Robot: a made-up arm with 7 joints. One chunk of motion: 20 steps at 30 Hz.
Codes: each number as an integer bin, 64 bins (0 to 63) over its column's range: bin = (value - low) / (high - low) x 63, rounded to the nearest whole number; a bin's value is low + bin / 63 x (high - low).
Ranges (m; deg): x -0.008..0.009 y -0.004..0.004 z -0.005..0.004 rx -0.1..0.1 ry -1..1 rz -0.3..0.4
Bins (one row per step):
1: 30 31 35 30 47 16
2: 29 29 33 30 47 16
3: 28 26 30 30 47 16
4: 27 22 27 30 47 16
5: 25 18 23 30 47 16
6: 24 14 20 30 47 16
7: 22 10 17 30 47 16
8: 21 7 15 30 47 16
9: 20 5 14 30 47 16
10: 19 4 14 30 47 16
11: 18 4 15 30 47 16
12: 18 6 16 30 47 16
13: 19 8 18 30 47 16
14: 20 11 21 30 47 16
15: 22 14 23 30 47 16
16: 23 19 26 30 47 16
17: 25 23 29 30 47 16
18: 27 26 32 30 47 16
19: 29 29 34 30 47 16
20: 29 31 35 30 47 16
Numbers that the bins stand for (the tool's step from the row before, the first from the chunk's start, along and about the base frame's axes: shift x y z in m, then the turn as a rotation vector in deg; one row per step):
1: 0.00010 -0.00006 0.00000 -0.005 0.492 -0.122
2: -0.00017 -0.00032 -0.00029 -0.005 0.492 -0.122
3: -0.00044 -0.00070 -0.00071 -0.005 0.492 -0.122
4: -0.00071 -0.00121 -0.00114 -0.005 0.492 -0.122
5: -0.00125 -0.00171 -0.00171 -0.005 0.492 -0.122
6: -0.00152 -0.00222 -0.00214 -0.005 0.492 -0.122
7: -0.00206 -0.00273 -0.00257 -0.005 0.492 -0.122
8: -0.00233 -0.00311 -0.00286 -0.005 0.492 -0.122
9: -0.00260 -0.00337 -0.00300 -0.005 0.492 -0.122
10: -0.00287 -0.00349 -0.00300 -0.005 0.492 -0.122
11: -0.00314 -0.00349 -0.00286 -0.005 0.492 -0.122
12: -0.00314 -0.00324 -0.00271 -0.005 0.492 -0.122
13: -0.00287 -0.00298 -0.00243 -0.005 0.492 -0.122
14: -0.00260 -0.00260 -0.00200 -0.005 0.492 -0.122
15: -0.00206 -0.00222 -0.00171 -0.005 0.492 -0.122
16: -0.00179 -0.00159 -0.00129 -0.005 0.492 -0.122
17: -0.00125 -0.00108 -0.00086 -0.005 0.492 -0.122
18: -0.00071 -0.00070 -0.00043 -0.005 0.492 -0.122
19: -0.00017 -0.00032 -0.00014 -0.005 0.492 -0.122
20: -0.00017 -0.00006 0.00000 -0.005 0.492 -0.122

